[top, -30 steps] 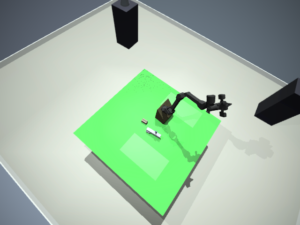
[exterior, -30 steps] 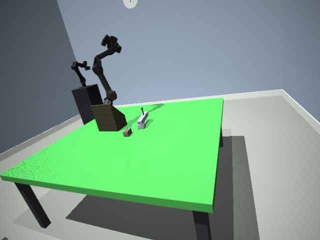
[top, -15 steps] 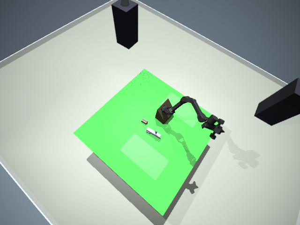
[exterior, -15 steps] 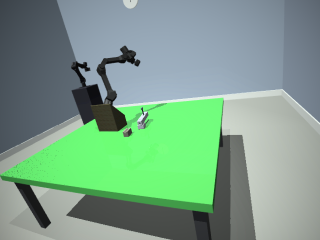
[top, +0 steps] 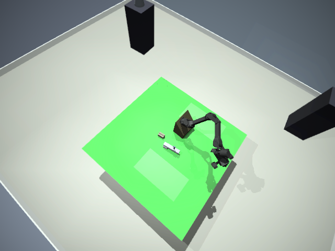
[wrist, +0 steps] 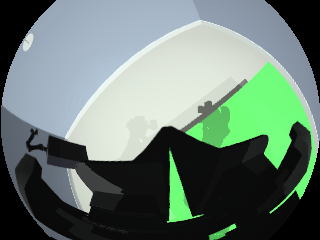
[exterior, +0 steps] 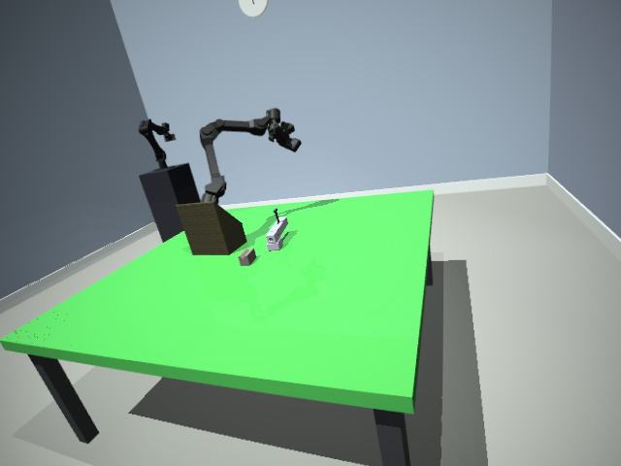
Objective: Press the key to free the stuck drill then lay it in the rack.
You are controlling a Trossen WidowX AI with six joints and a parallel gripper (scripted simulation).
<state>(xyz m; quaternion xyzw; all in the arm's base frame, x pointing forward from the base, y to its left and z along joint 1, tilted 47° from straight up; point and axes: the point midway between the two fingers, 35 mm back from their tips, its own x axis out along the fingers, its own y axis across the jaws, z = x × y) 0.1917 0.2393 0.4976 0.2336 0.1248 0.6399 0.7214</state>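
The yellow drill lies 50 mm ahead of my gripper tip, 520 mm to the right of it and 260 mm below it. From my gripper tip the other things lie so: grey block 50 mm ahead, 500 mm to the right, 270 mm below; rack 10 mm behind, 670 mm to the right, 300 mm below.
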